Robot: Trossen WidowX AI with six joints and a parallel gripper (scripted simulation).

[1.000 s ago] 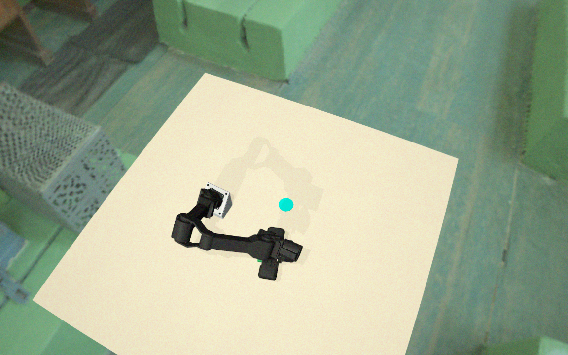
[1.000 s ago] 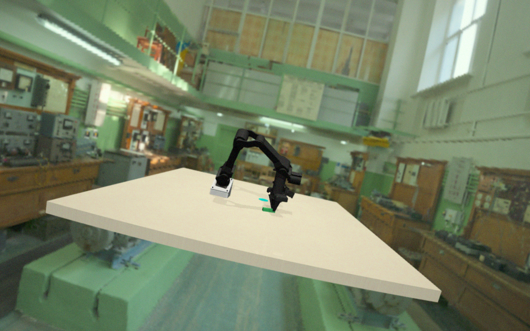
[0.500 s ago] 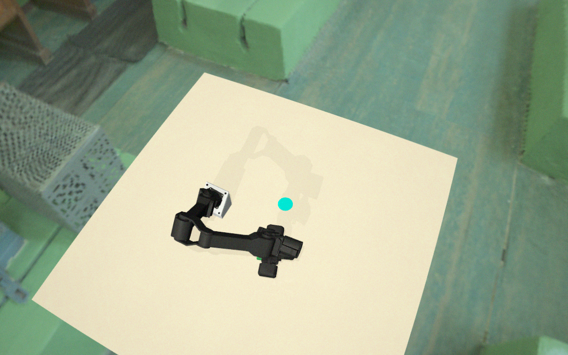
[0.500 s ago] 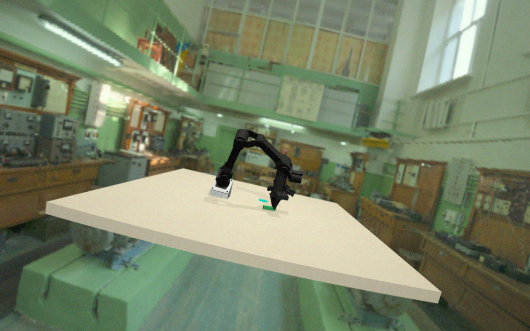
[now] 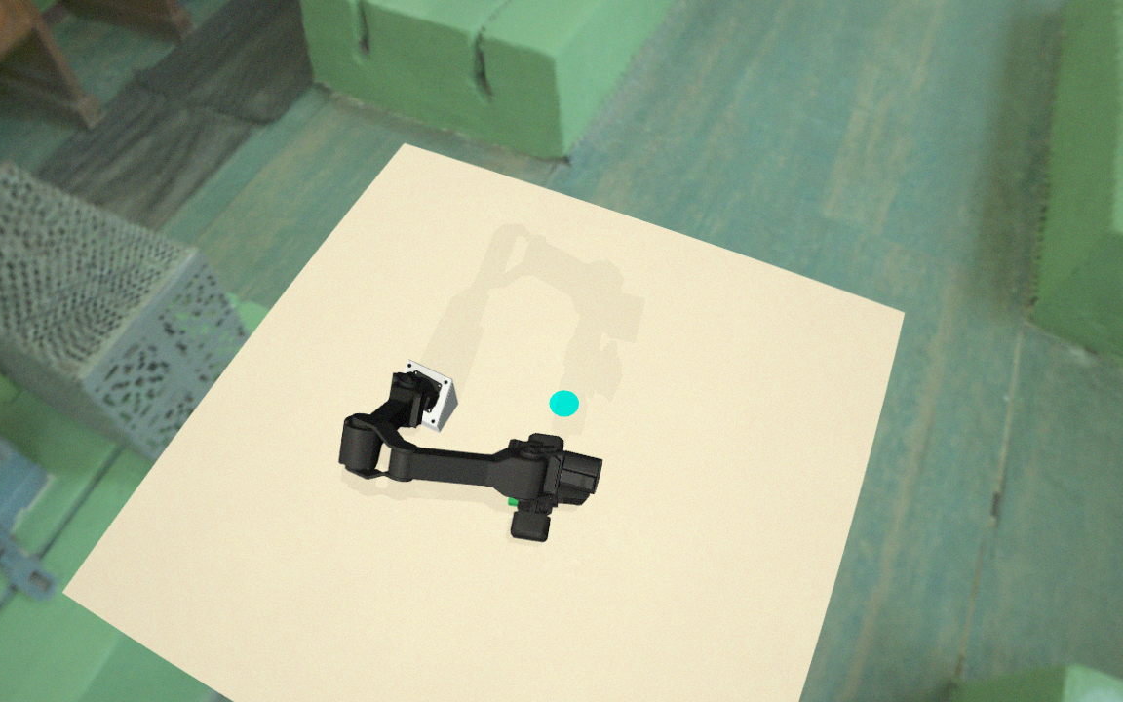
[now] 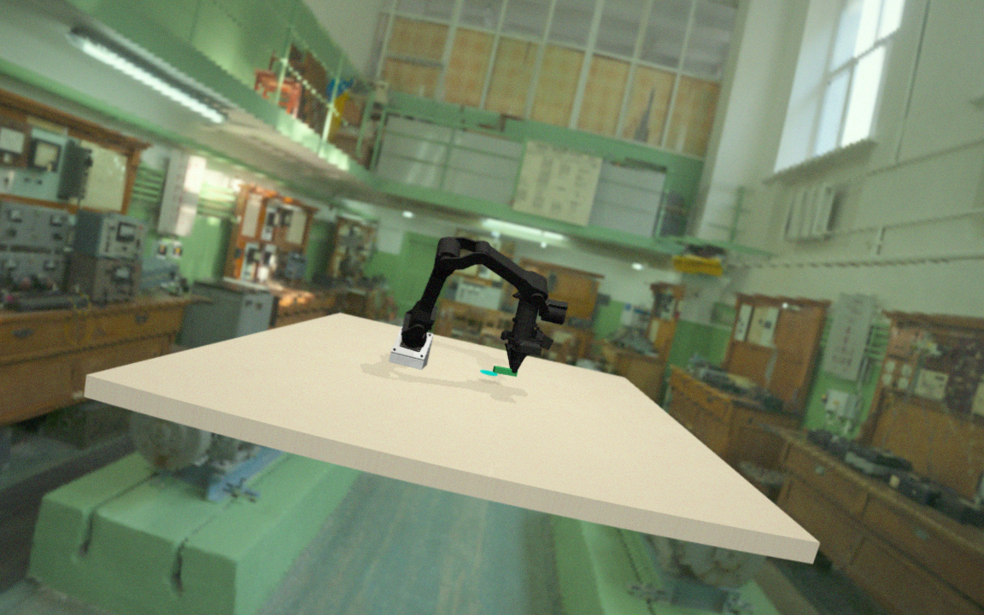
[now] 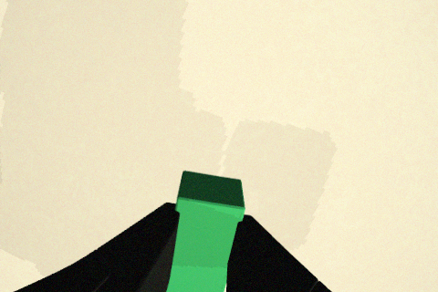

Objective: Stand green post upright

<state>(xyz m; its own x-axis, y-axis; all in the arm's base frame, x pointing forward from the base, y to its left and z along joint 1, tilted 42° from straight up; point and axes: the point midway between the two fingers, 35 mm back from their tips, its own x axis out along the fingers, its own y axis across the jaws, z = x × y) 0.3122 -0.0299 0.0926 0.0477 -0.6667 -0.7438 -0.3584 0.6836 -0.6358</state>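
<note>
Now: gripper tip 80 mm past the cyan circle, 230 mm to the right of it and 70 mm above it. Round my gripper tip: green post 20 mm behind, 10 mm to the right.
</note>
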